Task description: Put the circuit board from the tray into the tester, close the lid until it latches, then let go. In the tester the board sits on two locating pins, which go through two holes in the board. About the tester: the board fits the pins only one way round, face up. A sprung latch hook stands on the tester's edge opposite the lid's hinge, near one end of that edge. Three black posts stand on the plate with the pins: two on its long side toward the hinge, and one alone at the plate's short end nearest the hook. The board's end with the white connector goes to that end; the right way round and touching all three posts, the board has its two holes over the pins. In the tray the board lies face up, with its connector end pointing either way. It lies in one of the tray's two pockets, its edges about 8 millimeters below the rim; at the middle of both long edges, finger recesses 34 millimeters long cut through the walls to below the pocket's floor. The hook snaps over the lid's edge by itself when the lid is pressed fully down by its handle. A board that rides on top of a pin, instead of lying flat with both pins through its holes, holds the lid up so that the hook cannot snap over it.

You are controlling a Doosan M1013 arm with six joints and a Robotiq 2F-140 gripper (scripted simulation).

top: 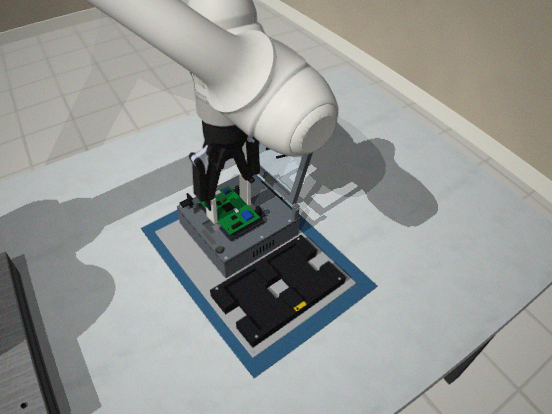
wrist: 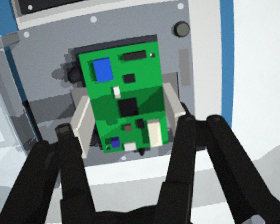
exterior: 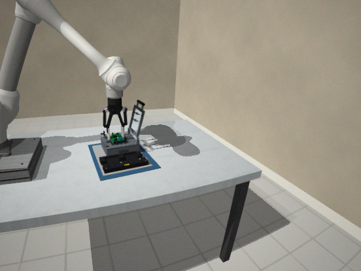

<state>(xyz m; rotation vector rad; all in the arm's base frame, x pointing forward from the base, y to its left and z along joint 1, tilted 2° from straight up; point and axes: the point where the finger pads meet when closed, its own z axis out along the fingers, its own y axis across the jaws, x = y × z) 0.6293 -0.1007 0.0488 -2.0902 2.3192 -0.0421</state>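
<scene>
My hand is 2 cm above the green circuit board. From my hand the other things lie so: latch hook (6 cm to the left, 5 cm behind, 2 cm below); tester lid (13 cm ahead, 8 cm above, 1 cm to the right).
</scene>
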